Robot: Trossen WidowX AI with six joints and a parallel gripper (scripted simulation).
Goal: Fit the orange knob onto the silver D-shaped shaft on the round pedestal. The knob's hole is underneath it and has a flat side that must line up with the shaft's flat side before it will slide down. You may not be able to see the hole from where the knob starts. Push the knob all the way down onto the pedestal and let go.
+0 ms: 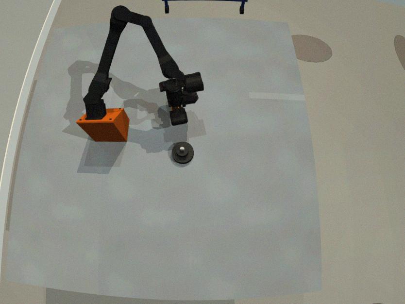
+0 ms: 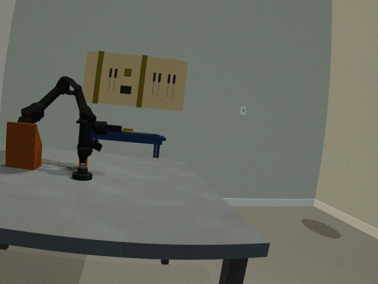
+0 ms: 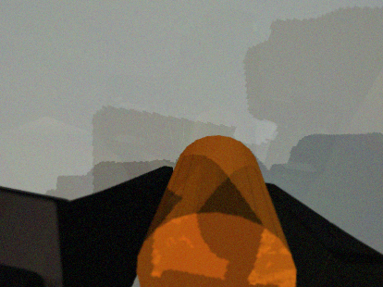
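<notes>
Right now my gripper tip is 30 mm below the orange knob. From my gripper tip the other things lie so: round pedestal 30 mm ahead, 180 mm to the right, 20 mm above.
</notes>
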